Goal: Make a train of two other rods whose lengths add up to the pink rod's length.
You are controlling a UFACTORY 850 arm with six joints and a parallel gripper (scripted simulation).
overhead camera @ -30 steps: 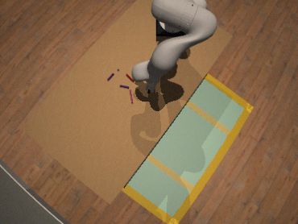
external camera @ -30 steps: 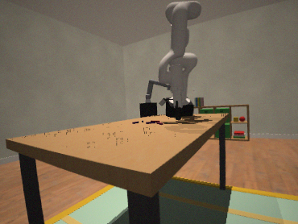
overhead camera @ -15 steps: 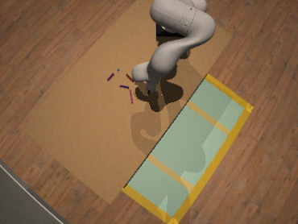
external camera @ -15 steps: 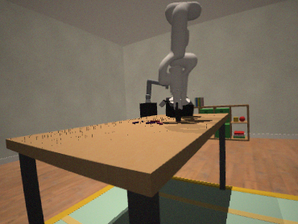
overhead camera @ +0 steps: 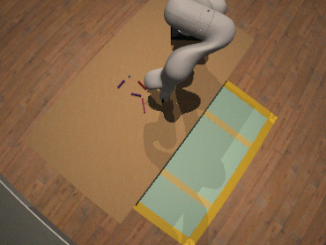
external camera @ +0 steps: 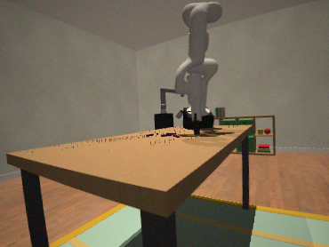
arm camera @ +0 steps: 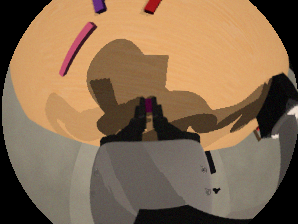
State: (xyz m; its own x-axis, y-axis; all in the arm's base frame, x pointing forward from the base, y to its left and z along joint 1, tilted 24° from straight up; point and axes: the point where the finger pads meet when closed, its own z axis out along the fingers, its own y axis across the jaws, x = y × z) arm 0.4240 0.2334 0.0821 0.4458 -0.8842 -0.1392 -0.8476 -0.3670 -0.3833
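Now: the magenta rod 2 cm below my hand. Round my hand: red rod 5 cm ahead, 15 cm to the right, 2 cm below; tiny blue rod 8 cm ahead, 24 cm to the right, 2 cm below; pink rod 13 cm ahead, 5 cm to the right, 2 cm below.
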